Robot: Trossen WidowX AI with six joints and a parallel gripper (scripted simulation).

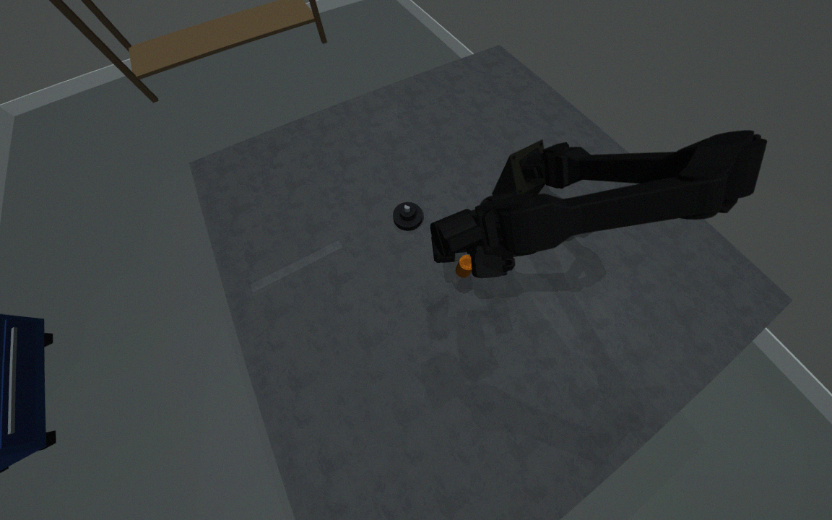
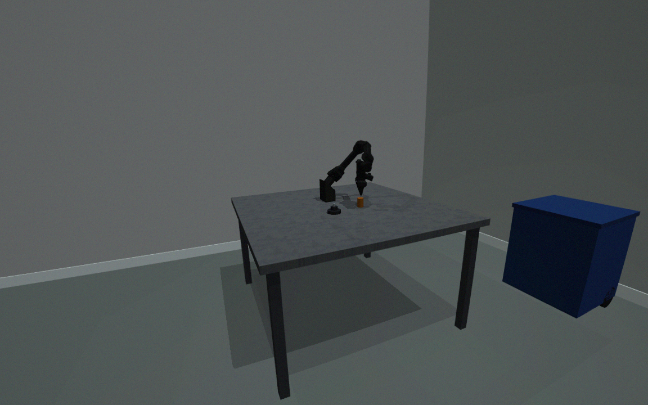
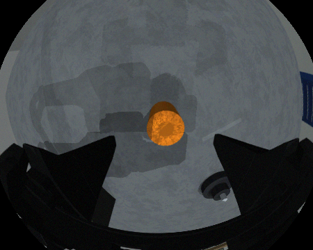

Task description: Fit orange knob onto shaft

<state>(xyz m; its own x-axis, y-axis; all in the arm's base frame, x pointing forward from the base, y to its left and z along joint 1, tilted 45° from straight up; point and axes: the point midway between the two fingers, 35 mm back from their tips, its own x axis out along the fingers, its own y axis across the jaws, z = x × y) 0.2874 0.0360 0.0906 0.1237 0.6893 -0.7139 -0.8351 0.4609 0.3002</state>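
The orange knob is 4 cm below my gripper tip. Round my gripper tip: pedestal: 22 cm to the right, 6 cm below, 2 cm ahead.
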